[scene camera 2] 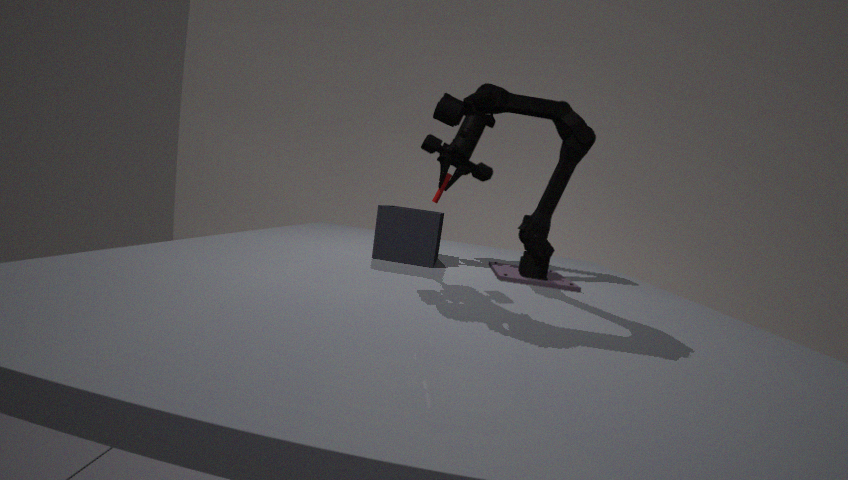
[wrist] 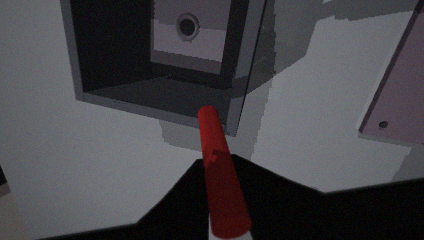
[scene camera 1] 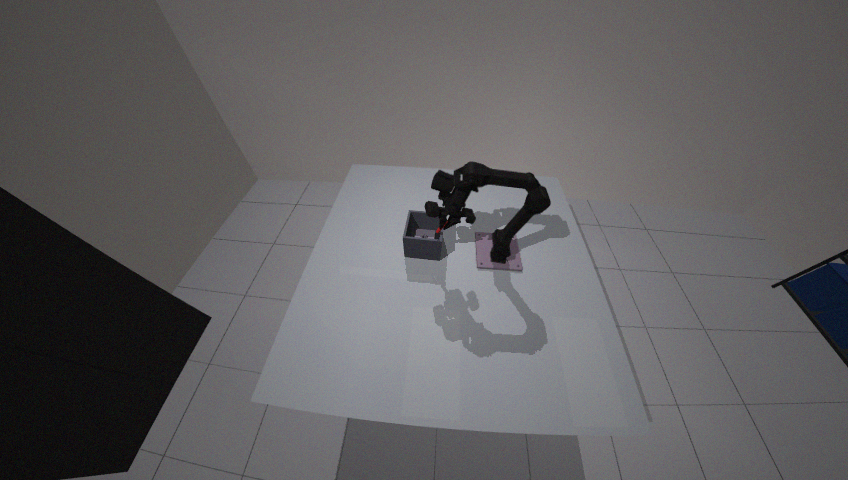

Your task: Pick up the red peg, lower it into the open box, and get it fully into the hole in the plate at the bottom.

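Note:
There's a red peg [wrist: 226,203] here. You'd see the gripper [scene camera 2: 442,189] too, and the gripper is also there in the wrist view [wrist: 216,164] and in scene camera 1 [scene camera 1: 441,229]. There's a grey box [scene camera 2: 405,235] as well, and the box can also be seen in the wrist view [wrist: 109,55] and in scene camera 1 [scene camera 1: 414,247].

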